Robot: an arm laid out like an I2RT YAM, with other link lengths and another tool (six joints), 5 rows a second.
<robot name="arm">
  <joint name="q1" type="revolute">
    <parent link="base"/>
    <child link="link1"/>
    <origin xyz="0 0 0.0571" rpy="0 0 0"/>
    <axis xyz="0 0 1"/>
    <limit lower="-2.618" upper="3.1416"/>
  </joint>
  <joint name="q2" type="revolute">
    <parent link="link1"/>
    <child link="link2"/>
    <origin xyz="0.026 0.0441 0.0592" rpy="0 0 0"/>
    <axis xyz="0 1 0"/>
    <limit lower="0" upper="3.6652"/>
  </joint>
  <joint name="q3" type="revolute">
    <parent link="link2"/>
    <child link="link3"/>
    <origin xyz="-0.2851 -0.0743 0" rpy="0 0 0"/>
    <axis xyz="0 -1 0"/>
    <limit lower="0" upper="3.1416"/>
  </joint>
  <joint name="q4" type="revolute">
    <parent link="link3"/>
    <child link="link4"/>
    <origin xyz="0.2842 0.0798 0.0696" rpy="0 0 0"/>
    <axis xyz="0 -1 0"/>
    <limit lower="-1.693" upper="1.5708"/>
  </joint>
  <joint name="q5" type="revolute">
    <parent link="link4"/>
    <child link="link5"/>
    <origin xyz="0.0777 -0.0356 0.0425" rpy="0 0 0"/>
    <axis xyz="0 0 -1"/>
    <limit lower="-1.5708" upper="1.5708"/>
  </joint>
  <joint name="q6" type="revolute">
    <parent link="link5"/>
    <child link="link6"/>
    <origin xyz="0.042 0 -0.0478" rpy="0 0 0"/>
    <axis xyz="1 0 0"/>
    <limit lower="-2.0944" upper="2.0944"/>
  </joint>
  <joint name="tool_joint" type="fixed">
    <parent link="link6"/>
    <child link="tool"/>
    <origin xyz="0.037 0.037 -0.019" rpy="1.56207 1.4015 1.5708"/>
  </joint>
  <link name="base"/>
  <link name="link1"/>
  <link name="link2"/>
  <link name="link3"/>
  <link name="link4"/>
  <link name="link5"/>
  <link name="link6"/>
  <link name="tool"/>
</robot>
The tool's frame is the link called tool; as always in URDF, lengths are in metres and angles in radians.
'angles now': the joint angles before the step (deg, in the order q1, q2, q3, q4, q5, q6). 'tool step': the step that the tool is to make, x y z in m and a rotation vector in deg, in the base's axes. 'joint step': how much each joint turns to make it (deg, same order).
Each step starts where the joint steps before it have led.
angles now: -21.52, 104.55, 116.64, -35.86, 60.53, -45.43
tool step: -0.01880, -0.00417, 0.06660, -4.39, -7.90, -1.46
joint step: -1.24, -0.02, 10.68, -0.01, 0.55, -1.97
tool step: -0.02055, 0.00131, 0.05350, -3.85, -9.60, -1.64
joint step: -0.86, 0.00, 8.67, 1.03, 0.74, 0.73
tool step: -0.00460, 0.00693, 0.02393, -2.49, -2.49, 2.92
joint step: 0.46, 0.00, 3.49, 2.13, -2.44, -2.69
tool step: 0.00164, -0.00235, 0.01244, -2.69, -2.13, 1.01
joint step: -0.22, 0.00, 0.12, 5.39, -1.36, -2.92
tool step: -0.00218, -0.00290, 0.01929, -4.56, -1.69, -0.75
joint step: -0.15, 0.00, 0.00, 9.04, -0.16, -6.71
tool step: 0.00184, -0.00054, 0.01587, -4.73, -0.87, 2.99
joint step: -0.17, 0.00, 0.03, 6.56, -4.34, -4.71
